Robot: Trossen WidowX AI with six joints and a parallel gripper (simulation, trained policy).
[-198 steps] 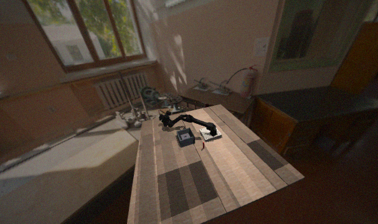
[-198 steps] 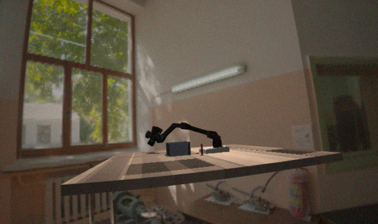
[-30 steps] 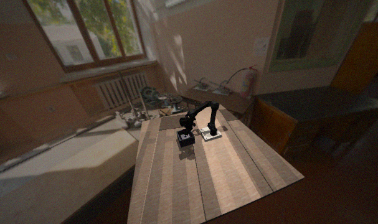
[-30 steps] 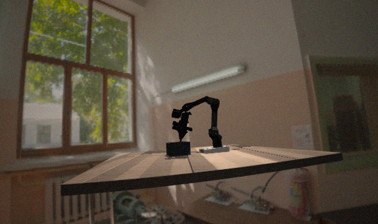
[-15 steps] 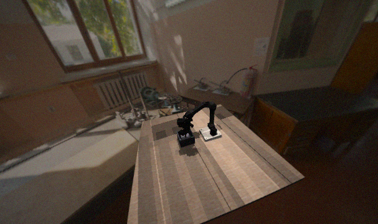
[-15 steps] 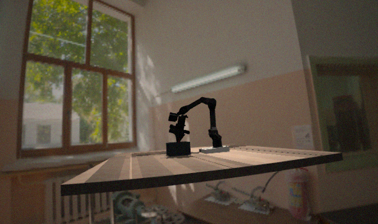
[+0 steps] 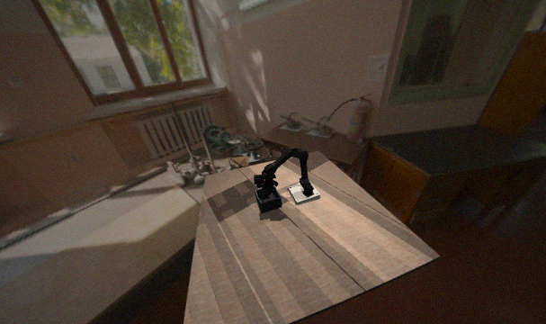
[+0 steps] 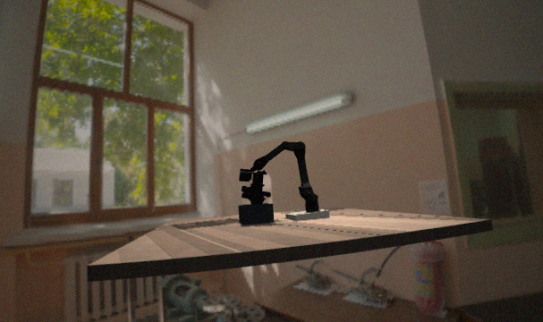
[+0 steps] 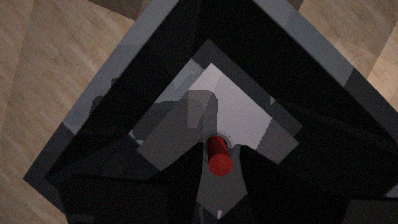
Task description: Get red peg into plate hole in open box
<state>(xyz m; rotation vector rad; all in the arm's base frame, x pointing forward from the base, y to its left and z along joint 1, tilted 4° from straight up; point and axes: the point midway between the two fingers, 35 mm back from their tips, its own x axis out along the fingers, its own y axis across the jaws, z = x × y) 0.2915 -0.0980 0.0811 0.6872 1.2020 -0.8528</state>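
Right now my gripper tip is 2 cm above the red peg. The rest, counted from my gripper tip: dark box 4 cm below; light grey plate 2 cm below.
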